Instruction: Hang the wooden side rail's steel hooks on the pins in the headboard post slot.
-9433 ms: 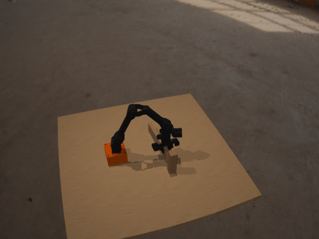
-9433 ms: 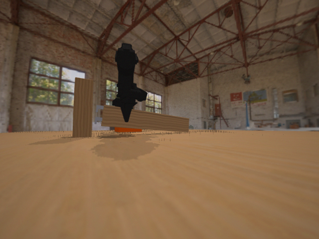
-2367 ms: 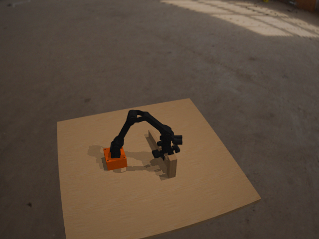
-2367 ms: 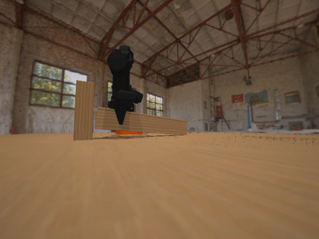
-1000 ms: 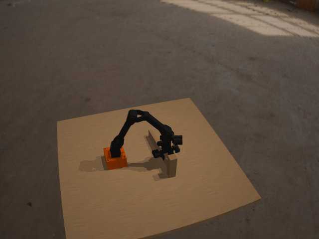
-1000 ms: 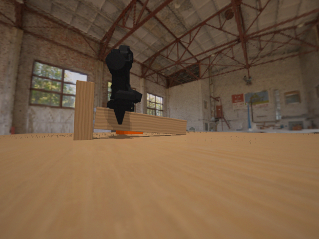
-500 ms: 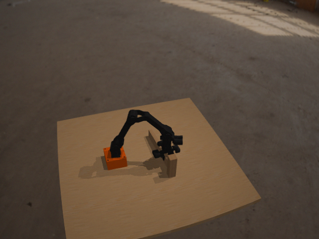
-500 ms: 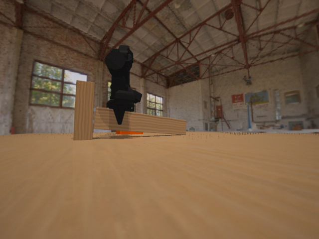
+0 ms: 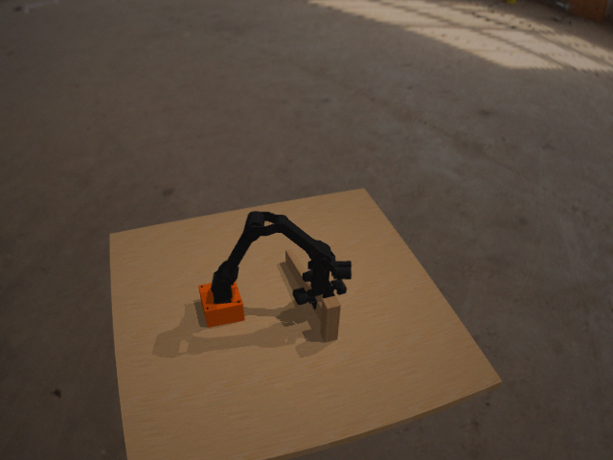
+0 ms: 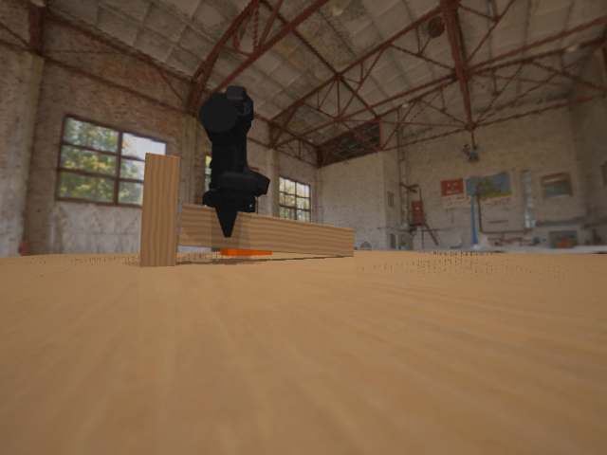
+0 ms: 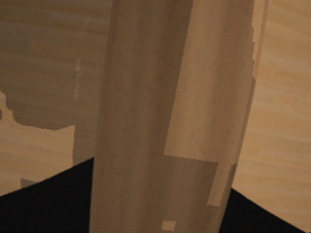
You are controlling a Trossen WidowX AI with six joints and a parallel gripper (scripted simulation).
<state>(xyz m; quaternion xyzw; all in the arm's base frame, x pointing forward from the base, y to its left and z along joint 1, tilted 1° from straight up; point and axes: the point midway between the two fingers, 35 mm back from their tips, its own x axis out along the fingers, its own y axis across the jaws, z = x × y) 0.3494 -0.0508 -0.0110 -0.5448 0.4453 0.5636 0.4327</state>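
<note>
Right now my gripper tip is 2 cm short of the headboard post, 10 cm to the left of it and 4 cm below it.
</note>
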